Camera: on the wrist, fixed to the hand. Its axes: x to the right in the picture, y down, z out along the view.
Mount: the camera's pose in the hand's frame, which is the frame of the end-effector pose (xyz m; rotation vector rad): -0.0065 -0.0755 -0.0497 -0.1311 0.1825 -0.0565
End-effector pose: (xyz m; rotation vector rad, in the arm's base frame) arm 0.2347 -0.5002 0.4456 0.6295 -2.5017 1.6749
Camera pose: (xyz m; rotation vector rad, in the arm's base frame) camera 0.2601 -0.4781 0.5297 0.5051 -2.4166 1.4632
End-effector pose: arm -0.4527 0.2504 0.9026 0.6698 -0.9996 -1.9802
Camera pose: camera -0.4444 0.2633 0.8133 0.7970 -0.7424 -1.9738
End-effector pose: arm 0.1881 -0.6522 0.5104 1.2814 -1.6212 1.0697
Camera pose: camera 0.2673 -0.6134 0.5312 1.1042 -1.4839 0.9985
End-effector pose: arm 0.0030 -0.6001 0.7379 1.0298 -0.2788 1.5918
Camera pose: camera 0.0467 -0.5479 0.6781 0.7800 -0.2243 1.5827
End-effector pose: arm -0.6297 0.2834 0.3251 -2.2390 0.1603 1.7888
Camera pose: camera -0.5654 0.3414 0.3520 -2.4719 0.0151 1.6081
